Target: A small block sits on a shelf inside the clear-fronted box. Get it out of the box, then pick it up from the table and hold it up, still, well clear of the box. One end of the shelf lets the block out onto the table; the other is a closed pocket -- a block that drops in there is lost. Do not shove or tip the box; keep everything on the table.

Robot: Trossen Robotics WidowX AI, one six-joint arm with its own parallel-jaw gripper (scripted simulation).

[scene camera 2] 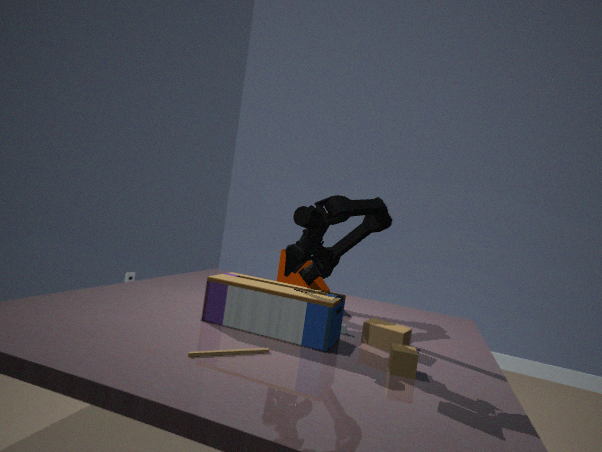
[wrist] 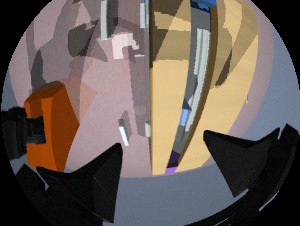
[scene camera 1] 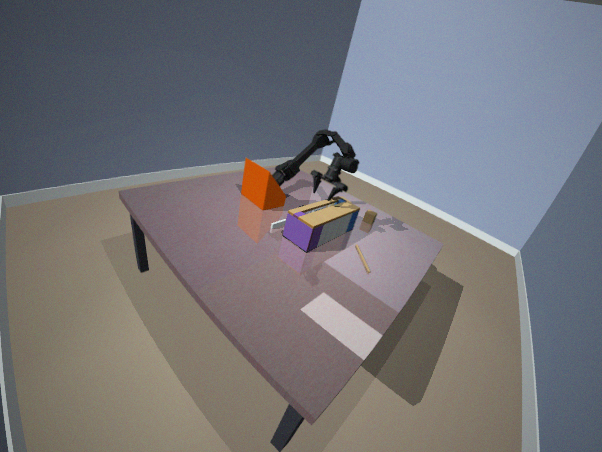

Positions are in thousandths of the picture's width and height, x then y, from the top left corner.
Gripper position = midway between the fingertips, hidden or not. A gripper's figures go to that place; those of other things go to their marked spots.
Labels:
The gripper (scene camera 2: 481,607): 118 cm from the lens. A long box (scene camera 2: 516,702): 103 cm from the lens.

